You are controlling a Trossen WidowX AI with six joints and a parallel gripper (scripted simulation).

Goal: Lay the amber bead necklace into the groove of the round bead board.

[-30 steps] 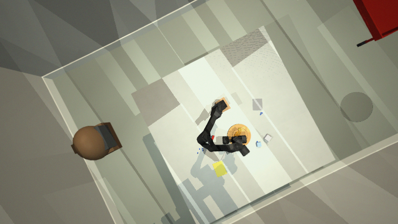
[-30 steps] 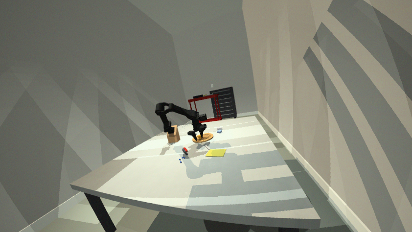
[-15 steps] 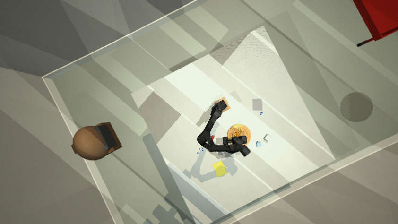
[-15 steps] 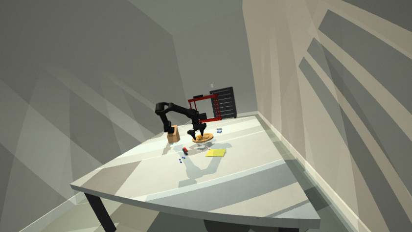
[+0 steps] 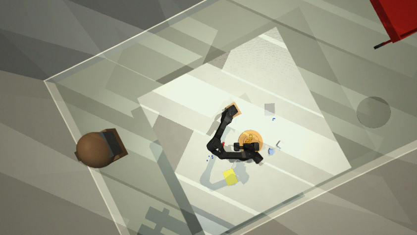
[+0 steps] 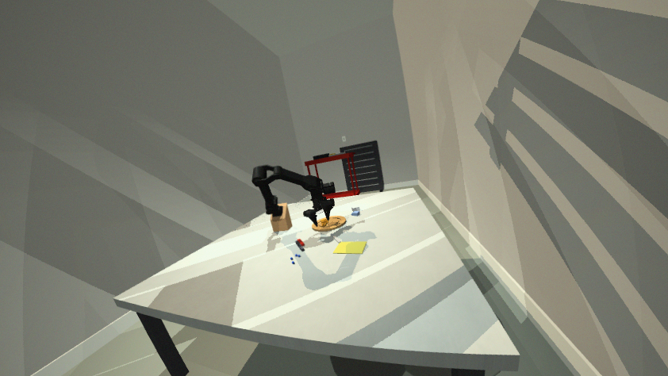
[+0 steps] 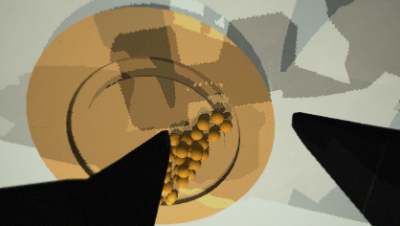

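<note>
Right now the round bead board is 6 cm to the left of my gripper tip, 3 cm below it and 2 cm ahead of it. From my gripper tip the other things lie so: yellow pad: 23 cm to the right, 17 cm ahead, 3 cm below; light blue cube: 17 cm to the left, 17 cm ahead, 2 cm below; red-handled tool: 17 cm to the right, 7 cm behind, 3 cm below.
</note>
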